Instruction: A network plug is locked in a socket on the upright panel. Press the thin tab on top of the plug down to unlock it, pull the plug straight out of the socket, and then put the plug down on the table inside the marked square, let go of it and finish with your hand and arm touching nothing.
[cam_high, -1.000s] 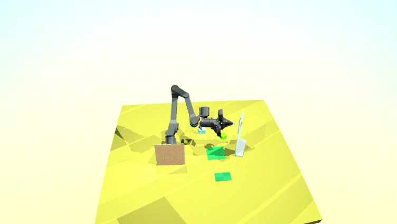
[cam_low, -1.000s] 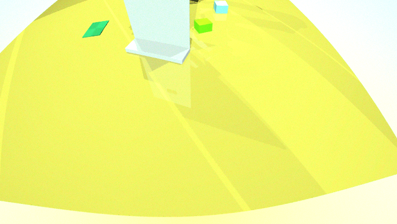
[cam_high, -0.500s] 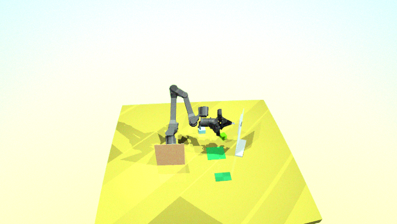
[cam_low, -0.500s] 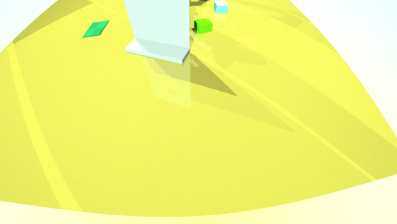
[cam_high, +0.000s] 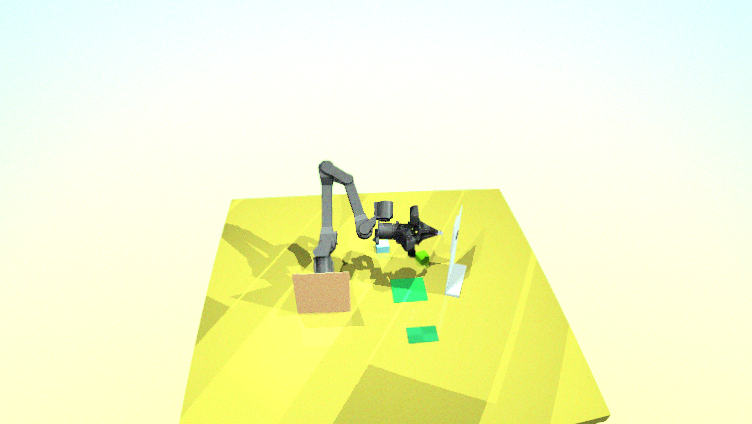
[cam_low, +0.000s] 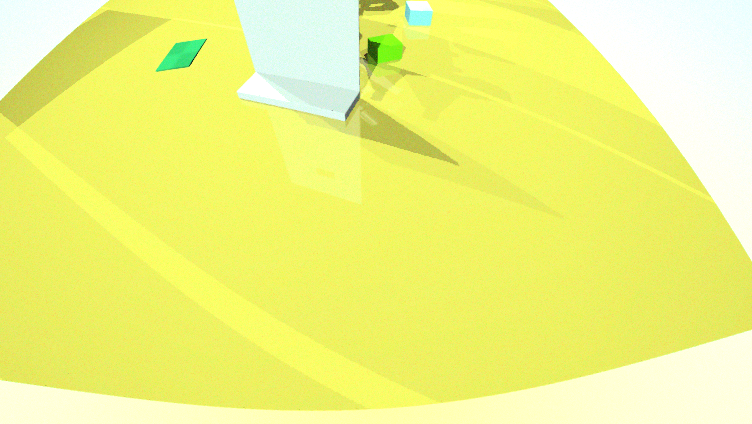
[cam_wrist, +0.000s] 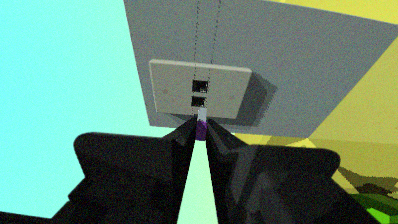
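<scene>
Now: the green marked square 10 cm behind my gripper tip, 7 cm to the right of it and 20 cm below it. The rest, counted from my gripper tip: network plug right at my gripper tip; then socket plate 6 cm ahead, 3 cm to the right, 7 cm below.
</scene>
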